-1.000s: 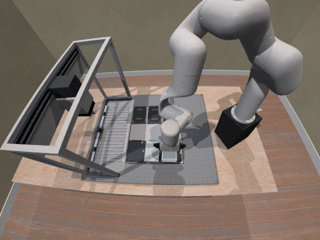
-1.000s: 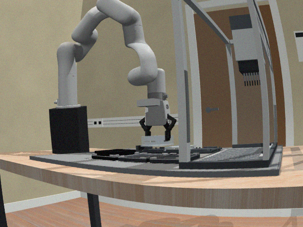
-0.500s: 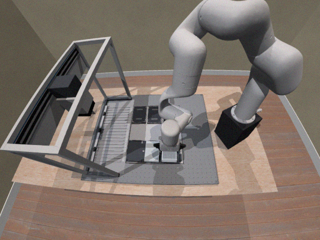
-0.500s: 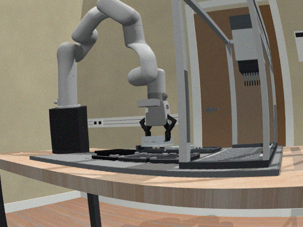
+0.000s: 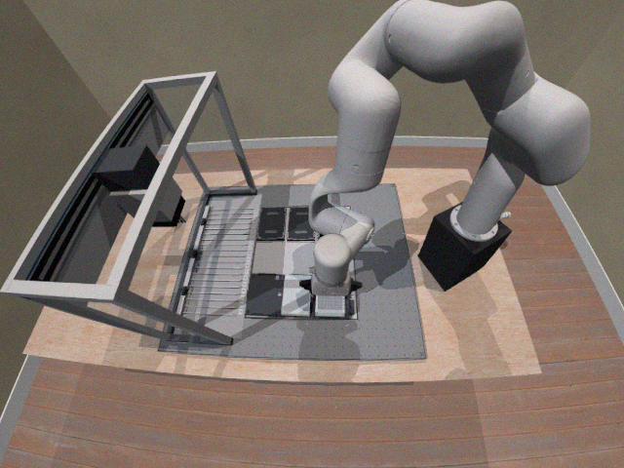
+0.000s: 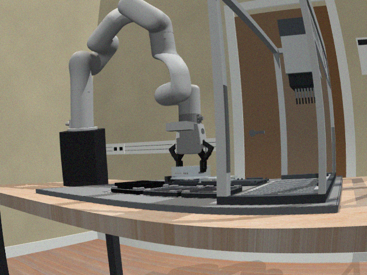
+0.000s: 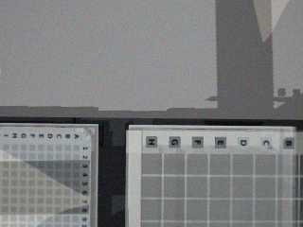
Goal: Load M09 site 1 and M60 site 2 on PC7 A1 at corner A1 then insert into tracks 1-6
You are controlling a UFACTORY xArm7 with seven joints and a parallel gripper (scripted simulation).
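Right now my hand is 10 cm short of the dark carrier PC7, 4 cm above it and 2 cm to the left of it. Round my hand: 384-well plate M60: 10 cm ahead, 3 cm below, 2 cm to the right; then black plate m06: 26 cm to the right, 6 cm behind, 3 cm below; then deep-well block M09: 1 cm below.
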